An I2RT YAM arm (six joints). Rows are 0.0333 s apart.
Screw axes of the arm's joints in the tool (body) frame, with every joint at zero. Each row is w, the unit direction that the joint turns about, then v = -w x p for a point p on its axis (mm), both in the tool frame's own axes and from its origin. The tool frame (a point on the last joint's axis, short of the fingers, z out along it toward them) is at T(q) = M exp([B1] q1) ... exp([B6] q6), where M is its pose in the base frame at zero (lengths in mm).
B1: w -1 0 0 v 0 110.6 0
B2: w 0 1 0 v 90.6 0 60
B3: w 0 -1 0 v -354.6 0 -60
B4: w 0 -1 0 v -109.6 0 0
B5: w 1 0 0 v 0 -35.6 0
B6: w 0 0 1 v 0 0 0
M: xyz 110.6 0 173.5 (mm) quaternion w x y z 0.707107 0 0.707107 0
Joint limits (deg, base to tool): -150..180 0..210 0..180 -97..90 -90..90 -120..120
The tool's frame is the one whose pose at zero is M.
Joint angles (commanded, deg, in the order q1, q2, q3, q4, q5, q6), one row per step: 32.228 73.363 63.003 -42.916 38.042 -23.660; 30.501 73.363 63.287 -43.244 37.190 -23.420; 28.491 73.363 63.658 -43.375 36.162 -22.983; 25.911 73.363 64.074 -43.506 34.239 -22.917; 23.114 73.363 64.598 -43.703 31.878 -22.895; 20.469 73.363 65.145 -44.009 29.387 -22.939; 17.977 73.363 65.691 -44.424 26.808 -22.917; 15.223 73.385 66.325 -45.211 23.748 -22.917; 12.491 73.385 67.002 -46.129 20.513 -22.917; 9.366 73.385 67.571 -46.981 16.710 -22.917; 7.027 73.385 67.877 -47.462 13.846 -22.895; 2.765 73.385 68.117 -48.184 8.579 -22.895; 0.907 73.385 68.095 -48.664 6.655 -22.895; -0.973 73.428 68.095 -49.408 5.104 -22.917
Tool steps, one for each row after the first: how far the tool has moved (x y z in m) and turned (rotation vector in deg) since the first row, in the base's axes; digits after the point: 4 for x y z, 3 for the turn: 0.0033 -0.0066 0.0009 0.734 0.327 -1.370; 0.0073 -0.0141 0.0025 1.883 0.403 -3.042; 0.0119 -0.0237 0.0041 3.419 0.849 -4.508; 0.0165 -0.0342 0.0061 5.268 1.355 -5.887; 0.0202 -0.0441 0.0082 7.144 1.923 -6.982; 0.0232 -0.0536 0.0101 9.107 2.526 -7.908; 0.0256 -0.0641 0.0120 11.332 3.470 -8.806; 0.0272 -0.0746 0.0141 13.717 4.429 -9.577; 0.0286 -0.0865 0.0156 16.588 5.425 -10.388; 0.0293 -0.0953 0.0164 18.818 6.034 -10.986; 0.0297 -0.1114 0.0164 22.950 7.094 -12.020; 0.0291 -0.1187 0.0156 24.470 7.661 -12.755; 0.0280 -0.1262 0.0145 25.698 8.377 -13.794
